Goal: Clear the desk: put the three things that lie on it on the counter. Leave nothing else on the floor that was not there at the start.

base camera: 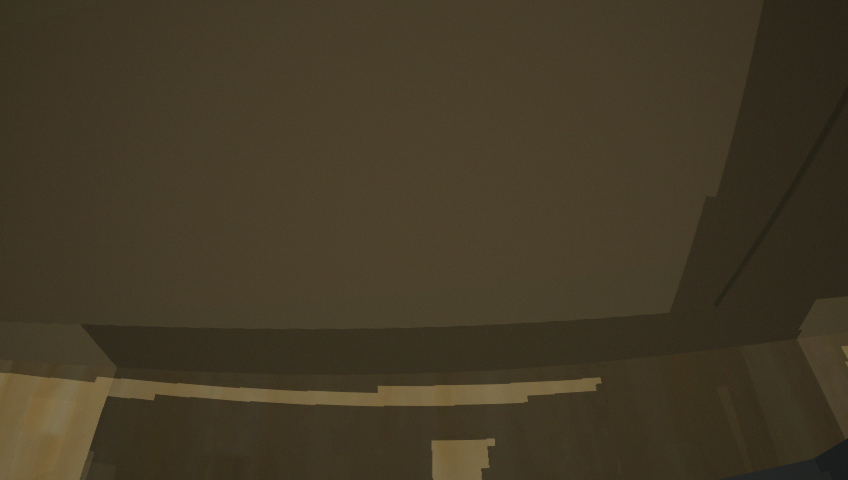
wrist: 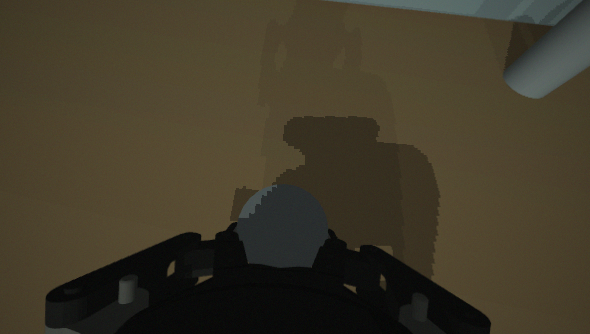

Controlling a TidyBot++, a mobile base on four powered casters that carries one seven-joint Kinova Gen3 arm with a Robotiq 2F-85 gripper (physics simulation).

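Frame: origin at the arm's base, x ahead, y left, z up, level; centimetres.
Seen in the pictures: gripper, between the fingertips: [wrist: 282, 231].
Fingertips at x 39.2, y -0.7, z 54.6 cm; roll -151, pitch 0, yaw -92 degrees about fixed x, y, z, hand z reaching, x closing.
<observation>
Offsets run from my fingertips to a thing's top centre. "spot": to the spot under its first point. Level surfaces: height alone.
My gripper [wrist: 282, 231] is shut on a grey round-topped thing @(dx -0.4, dy +0.0, dz +3.8 cm) [wrist: 287, 212] at the lower middle of the wrist view. The black fingers press it from the left and right. Its top is rounded; its lower part is hidden by the gripper. It is above a brown surface @(dz -3.3 cm) [wrist: 125, 130], with dark shadows around it; I cannot tell whether this is the desk, the counter or the floor, nor how high the held thing is. The gripper does not show in the base camera view. The other things from the desk cannot be made out.
A thick grey cylinder @(spot: dx +22.4, dy -32.8, dz +2.0 cm) [wrist: 552, 57] slants in at the upper right of the wrist view, near a pale blue-grey surface [wrist: 450, 7] along the top edge. In the base camera view a large brown panel [base camera: 386, 166] fills most of the picture, above a strip of wood-patterned floor @(dz -94.2 cm) [base camera: 267, 434].
</observation>
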